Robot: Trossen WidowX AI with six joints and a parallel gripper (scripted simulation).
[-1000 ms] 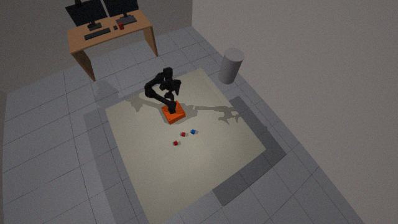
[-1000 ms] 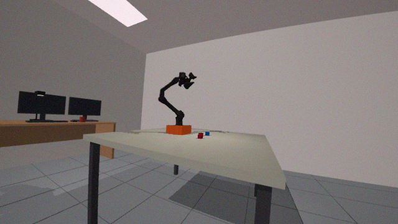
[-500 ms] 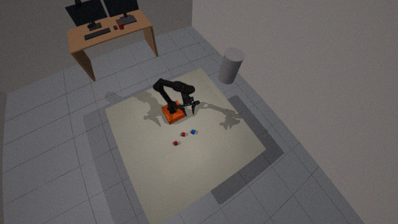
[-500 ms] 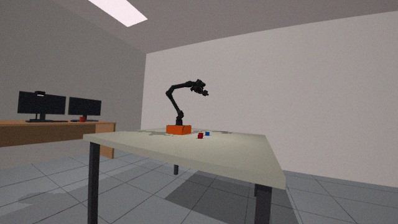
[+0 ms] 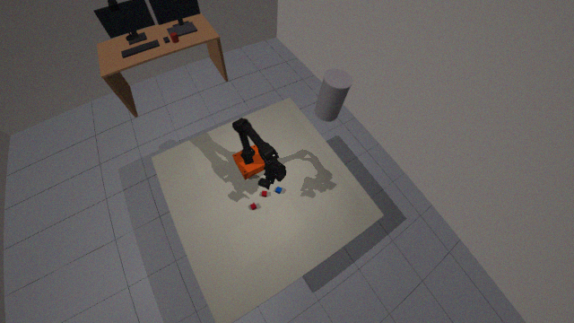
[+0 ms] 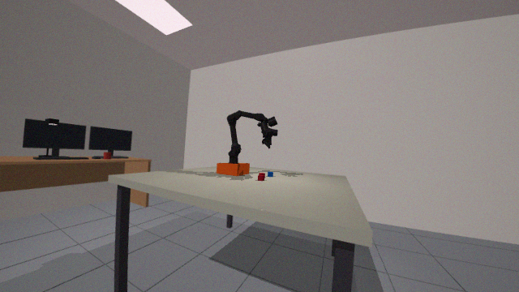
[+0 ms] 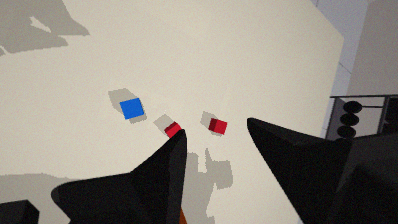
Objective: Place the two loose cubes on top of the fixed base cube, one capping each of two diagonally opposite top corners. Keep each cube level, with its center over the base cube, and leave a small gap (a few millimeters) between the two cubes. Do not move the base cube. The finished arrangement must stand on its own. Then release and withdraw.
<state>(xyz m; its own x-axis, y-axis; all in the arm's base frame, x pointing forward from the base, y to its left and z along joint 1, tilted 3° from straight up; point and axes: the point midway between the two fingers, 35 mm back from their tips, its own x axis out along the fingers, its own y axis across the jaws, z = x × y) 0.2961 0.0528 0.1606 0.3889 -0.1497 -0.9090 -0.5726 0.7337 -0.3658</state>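
Right now my gripper tip is 3 cm past the blue cube, 7 cm to the right of it and 21 cm above it. Also, from my gripper tip: red cube: 2 cm ahead, 13 cm to the right, 21 cm below.
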